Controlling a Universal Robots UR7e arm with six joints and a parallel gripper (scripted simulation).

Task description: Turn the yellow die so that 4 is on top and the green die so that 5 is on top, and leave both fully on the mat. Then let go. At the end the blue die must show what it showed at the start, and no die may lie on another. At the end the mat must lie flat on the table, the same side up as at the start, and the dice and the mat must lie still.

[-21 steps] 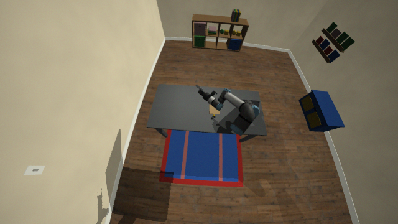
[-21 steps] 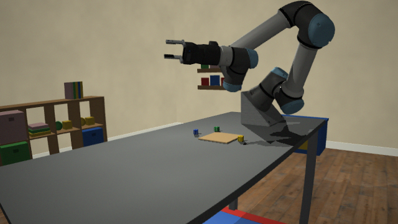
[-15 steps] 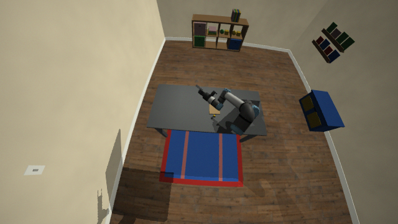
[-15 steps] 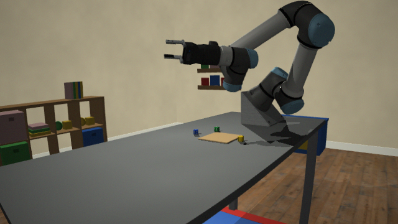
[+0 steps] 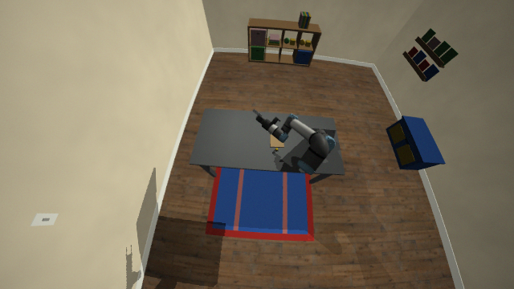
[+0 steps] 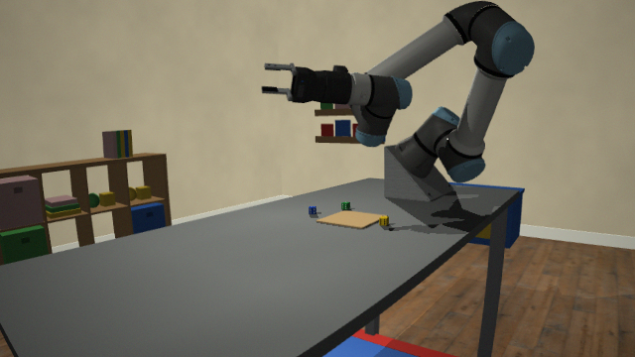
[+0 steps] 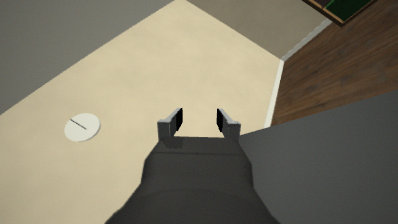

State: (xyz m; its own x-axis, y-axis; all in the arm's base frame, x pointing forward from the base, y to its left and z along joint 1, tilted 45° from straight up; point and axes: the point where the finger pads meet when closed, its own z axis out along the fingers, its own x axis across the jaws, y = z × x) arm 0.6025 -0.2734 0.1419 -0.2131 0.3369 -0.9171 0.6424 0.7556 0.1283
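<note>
My gripper is now 230 mm past the blue die, 60 mm to the left of it and 350 mm above it. Also, from my hand: yellow die: 210 mm behind, 180 mm to the left, 350 mm below; then tan mat: 220 mm behind, 80 mm to the left, 360 mm below; then green die: 330 mm behind, 350 mm below.
</note>
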